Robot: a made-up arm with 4 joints.
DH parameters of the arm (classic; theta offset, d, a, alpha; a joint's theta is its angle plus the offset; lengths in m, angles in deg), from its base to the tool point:
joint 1: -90 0.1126 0.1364 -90
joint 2: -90 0.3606 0.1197 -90
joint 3: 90 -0.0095 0.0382 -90
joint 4: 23.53 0 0.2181 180
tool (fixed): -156.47 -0.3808 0 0
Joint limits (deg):
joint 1: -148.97..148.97
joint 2: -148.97..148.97
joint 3: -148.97..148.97
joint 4: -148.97..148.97
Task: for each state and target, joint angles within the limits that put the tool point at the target. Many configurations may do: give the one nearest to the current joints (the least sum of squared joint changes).
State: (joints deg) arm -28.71 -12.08 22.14 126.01
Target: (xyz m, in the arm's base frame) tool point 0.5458 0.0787 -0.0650
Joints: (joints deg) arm -1.18 15.29 11.80 108.52
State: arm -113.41 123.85 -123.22 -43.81
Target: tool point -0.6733 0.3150 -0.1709
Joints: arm -145.83 116.04 -148.97 -35.09
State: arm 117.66 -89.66 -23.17 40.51
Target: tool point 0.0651 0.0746 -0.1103
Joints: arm 130.51 -59.87 -42.84 44.73
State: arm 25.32 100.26 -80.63 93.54
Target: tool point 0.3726 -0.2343 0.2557
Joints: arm 57.49 106.72 -109.79 76.25
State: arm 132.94 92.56 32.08 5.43
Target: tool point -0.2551 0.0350 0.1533
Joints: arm 130.40 82.93 10.92 -5.14
